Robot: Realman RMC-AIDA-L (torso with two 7-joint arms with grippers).
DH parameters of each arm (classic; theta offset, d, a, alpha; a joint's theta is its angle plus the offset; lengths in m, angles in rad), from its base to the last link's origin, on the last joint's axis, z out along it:
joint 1: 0 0.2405 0 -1.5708
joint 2: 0 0 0 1.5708
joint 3: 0 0.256 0 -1.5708
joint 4: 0 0 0 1.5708
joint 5: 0 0.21 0 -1.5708
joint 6: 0 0 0 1.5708
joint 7: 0 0.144 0 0
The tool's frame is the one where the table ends.
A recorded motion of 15 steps. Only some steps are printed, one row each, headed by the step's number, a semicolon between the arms.
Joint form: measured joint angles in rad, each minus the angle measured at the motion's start. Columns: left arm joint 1, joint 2, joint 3, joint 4, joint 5, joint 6, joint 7; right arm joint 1, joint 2, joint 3, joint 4, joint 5, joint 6, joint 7.
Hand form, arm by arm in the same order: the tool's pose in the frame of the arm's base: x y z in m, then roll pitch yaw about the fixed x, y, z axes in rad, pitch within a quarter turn. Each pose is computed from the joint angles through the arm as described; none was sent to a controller.
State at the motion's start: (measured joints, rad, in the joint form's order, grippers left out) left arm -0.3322 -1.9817 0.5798 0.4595 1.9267 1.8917 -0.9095; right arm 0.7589 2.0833 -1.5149 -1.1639 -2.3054 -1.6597 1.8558
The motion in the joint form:
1: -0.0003 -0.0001 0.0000 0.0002 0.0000 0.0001 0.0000; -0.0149 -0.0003 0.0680 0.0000 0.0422 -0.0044 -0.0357
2: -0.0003 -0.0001 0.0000 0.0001 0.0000 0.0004 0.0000; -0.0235 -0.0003 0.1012 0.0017 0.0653 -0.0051 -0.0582
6: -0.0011 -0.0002 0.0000 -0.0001 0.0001 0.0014 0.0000; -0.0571 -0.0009 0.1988 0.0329 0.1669 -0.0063 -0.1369
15: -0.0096 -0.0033 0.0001 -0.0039 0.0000 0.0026 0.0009; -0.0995 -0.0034 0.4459 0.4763 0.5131 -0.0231 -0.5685
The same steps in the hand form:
1: -0.3106 0.2382 0.0298 -2.8928 -0.7227 0.1272; 0.1287 0.3316 -0.0442 3.0003 -0.2151 0.0960
2: -0.3106 0.2382 0.0298 -2.8931 -0.7229 0.1273; 0.1287 0.3333 -0.0403 3.0127 -0.1727 0.0871
6: -0.3103 0.2383 0.0298 -2.8941 -0.7237 0.1266; 0.1323 0.3353 -0.0301 3.0381 -0.0168 0.0506
15: -0.3075 0.2402 0.0281 -2.8989 -0.7294 0.1217; 0.1708 0.3269 -0.0324 3.0564 0.5127 -0.0557

